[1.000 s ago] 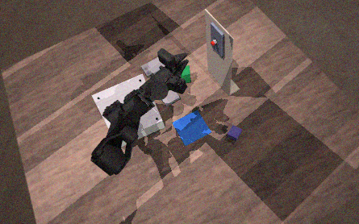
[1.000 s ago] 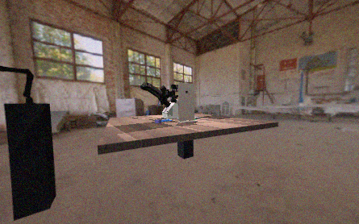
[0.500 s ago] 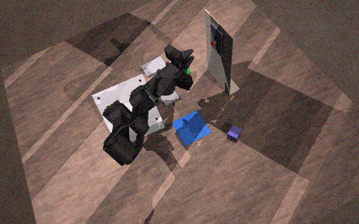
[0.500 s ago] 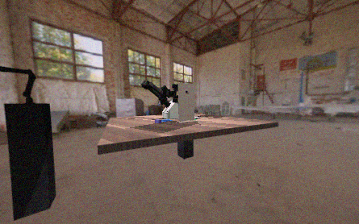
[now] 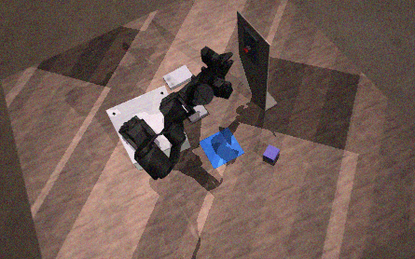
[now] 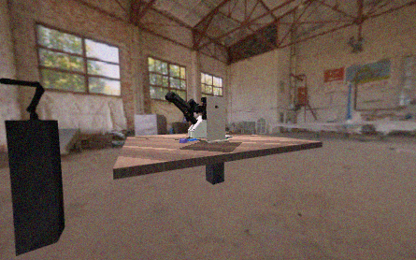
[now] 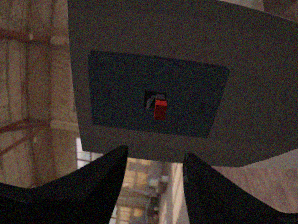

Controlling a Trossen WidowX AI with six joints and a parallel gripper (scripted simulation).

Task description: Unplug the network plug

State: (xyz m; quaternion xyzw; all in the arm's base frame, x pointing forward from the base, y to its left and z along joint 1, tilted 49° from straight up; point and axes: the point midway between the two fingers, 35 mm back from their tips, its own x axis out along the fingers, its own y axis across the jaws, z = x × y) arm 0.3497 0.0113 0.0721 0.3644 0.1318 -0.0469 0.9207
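Right now the plug is 60 mm ahead of my gripper tip. Round my gripper tip: blue marked square: 270 mm below, 150 mm behind, 120 mm to the right; then grey panel: 110 mm below, 80 mm ahead.
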